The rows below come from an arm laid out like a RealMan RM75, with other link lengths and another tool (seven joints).
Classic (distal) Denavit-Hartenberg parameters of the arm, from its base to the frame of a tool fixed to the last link. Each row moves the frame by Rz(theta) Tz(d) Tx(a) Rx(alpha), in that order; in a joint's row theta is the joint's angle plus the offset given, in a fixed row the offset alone. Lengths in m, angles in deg.
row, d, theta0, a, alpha
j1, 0.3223, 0, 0, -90
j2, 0, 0, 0, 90
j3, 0.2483, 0, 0, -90
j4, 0, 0, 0, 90
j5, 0.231, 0, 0, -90
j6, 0, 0, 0, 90
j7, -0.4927, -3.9, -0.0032, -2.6
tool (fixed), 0.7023, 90, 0, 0
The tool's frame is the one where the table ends.
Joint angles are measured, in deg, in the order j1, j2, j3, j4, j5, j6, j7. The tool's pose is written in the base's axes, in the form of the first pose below.
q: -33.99, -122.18, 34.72, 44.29, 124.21, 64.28, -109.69
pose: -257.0 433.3 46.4 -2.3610 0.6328 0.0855
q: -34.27, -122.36, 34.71, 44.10, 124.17, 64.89, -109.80
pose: -252.9 432.1 43.4 -2.3693 0.6375 0.0660
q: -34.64, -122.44, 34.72, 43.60, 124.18, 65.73, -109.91
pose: -248.6 430.0 39.5 -2.3834 0.6434 0.0415
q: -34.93, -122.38, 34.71, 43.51, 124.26, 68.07, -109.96
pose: -241.8 424.8 36.7 -2.4055 0.6667 0.0009
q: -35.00, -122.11, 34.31, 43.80, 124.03, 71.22, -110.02
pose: -235.2 418.6 38.5 -2.4217 0.6890 -0.0493
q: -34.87, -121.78, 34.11, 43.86, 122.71, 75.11, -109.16
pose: -226.1 409.8 40.6 -2.4297 0.7283 -0.1221
